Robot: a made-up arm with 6 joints.
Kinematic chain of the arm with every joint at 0, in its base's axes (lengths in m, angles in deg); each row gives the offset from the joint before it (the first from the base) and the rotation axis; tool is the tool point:
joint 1: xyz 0 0 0.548 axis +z
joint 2: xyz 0 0 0 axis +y
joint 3: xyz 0 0 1.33 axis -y
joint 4: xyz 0 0 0 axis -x
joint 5: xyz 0.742 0 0 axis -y
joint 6: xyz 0 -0.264 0 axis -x
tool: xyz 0 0 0
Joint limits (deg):
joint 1: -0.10..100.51
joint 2: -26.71..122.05
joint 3: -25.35..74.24
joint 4: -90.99..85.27
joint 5: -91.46..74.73
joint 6: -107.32..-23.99
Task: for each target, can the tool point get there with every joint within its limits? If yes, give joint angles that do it. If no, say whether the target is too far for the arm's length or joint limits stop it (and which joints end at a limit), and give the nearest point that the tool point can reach.
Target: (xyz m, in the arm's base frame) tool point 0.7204 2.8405 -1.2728
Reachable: no: too far | nearest point 0.4421 1.7433 -0.5695 | short by 1.333 m
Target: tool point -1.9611 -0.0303 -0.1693
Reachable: no: joint limits stop it (at a limit: joint 1, joint 3, joint 4) | nearest point -0.0768 0.3890 -0.3194 | short by 1.936 m
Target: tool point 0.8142 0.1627 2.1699
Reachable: yes | joints 19.51 4.38 44.34 -63.32 -13.95 -92.73
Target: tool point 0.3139 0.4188 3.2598
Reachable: no: too far | nearest point 0.2407 0.3211 2.6270 | short by 0.644 m
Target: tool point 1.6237 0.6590 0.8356
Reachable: yes | joints 29.96 57.40 30.96 -24.64 35.60 -32.64
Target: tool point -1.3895 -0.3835 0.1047
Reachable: no: joint limits stop it (at a limit: joint 1, joint 2, joint 3, joint 4) | nearest point -0.0701 0.3531 -0.3352 | short by 1.574 m
